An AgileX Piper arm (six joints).
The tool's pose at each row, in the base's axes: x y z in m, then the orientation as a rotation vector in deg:
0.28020, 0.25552, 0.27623, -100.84, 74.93, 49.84
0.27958, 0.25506, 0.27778, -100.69, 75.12, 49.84
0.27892, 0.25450, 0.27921, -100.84, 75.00, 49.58
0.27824, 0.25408, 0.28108, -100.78, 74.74, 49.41
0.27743, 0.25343, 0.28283, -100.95, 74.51, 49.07
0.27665, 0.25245, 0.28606, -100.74, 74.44, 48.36
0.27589, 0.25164, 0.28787, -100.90, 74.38, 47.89
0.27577, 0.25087, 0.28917, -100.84, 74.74, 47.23
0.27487, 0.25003, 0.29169, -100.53, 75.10, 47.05
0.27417, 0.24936, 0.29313, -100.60, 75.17, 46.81
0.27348, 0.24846, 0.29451, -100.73, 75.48, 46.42
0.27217, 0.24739, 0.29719, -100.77, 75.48, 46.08
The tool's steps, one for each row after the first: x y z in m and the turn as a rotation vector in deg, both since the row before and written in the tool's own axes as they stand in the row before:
-0.00128, 0.00041, -0.00109, 0.10, 0.01, 0.16
-0.00114, 0.00049, -0.00112, 0.05, 0.12, -0.22
-0.00158, 0.00040, -0.00121, 0.15, -0.10, -0.23
-0.00141, 0.00058, -0.00134, 0.09, 0.11, -0.33
-0.00253, 0.00032, -0.00234, 0.57, 0.13, -0.28
-0.00138, 0.00052, -0.00153, 0.17, 0.25, -0.26
-0.00079, -0.00001, -0.00129, 0.42, 0.42, 0.00
-0.00199, 0.00049, -0.00191, 0.31, 0.09, 0.24
-0.00110, 0.00049, -0.00125, 0.09, 0.17, -0.06
-0.00093, 0.00052, -0.00143, 0.13, 0.39, 0.03
-0.00210, 0.00088, -0.00220, 0.17, 0.16, -0.14

